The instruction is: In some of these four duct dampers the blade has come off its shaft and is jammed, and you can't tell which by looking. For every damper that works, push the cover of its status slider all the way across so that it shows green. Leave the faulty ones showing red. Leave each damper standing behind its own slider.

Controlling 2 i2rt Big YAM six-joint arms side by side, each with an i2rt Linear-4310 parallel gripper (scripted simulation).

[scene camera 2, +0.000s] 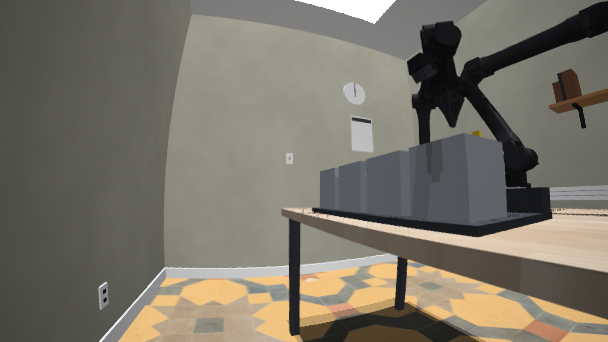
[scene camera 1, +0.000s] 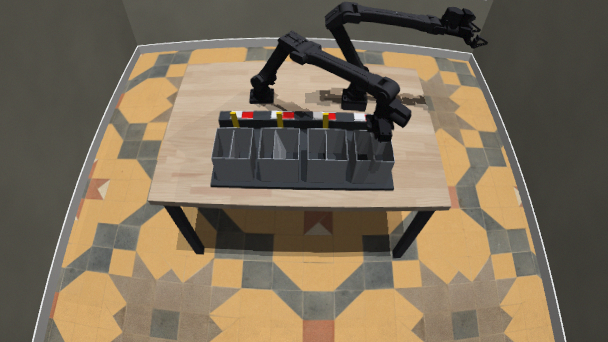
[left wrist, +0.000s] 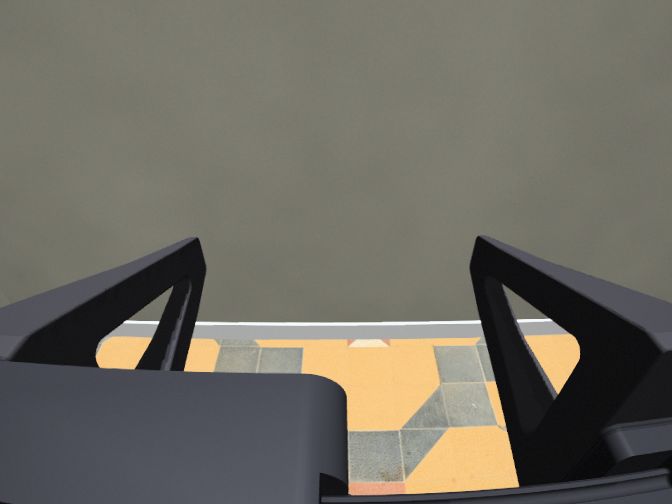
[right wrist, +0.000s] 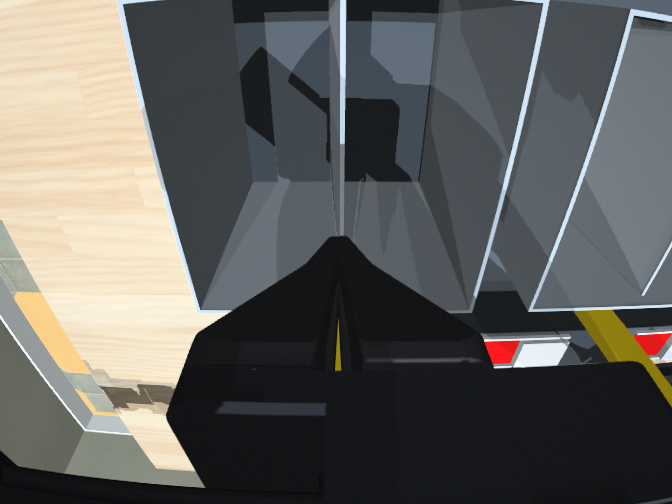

Labels:
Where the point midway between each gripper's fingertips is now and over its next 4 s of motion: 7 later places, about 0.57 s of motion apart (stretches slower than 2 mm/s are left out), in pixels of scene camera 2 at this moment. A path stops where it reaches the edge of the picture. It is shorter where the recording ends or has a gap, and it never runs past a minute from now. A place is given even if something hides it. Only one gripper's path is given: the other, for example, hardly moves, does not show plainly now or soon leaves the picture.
My right gripper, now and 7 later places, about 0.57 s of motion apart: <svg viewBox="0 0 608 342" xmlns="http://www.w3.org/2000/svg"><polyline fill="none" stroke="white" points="452,127 431,136 381,148 382,142 381,135 414,143 428,143 429,151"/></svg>

